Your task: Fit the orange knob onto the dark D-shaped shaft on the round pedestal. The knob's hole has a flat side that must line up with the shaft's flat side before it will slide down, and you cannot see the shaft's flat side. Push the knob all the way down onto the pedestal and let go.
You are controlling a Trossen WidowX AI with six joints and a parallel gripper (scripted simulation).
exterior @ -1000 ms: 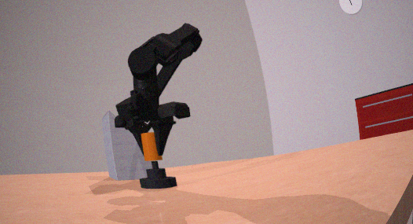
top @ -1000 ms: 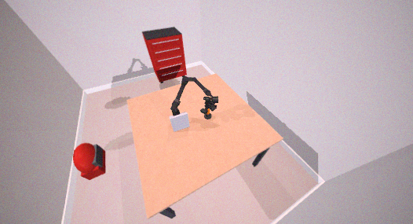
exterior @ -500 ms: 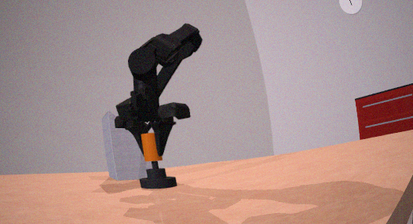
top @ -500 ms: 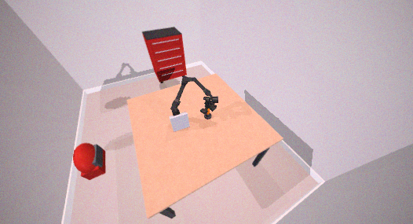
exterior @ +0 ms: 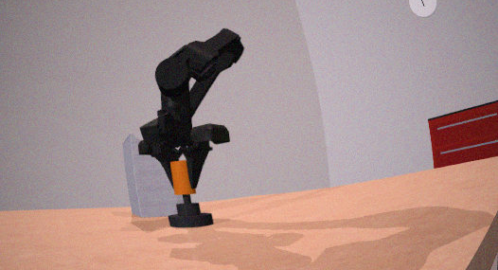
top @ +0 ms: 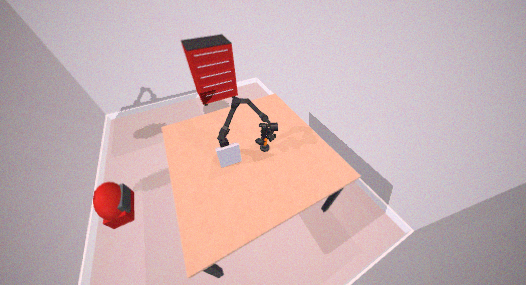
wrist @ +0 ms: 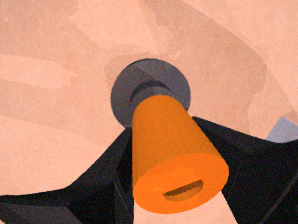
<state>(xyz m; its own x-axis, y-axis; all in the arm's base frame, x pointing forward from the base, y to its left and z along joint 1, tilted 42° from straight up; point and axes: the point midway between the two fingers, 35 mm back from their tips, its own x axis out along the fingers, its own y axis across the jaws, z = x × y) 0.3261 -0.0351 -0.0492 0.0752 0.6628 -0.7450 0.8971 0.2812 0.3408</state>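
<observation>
My gripper tip is now 20 mm below the orange knob. Round my gripper tip: dark pedestal: 40 mm below.
</observation>
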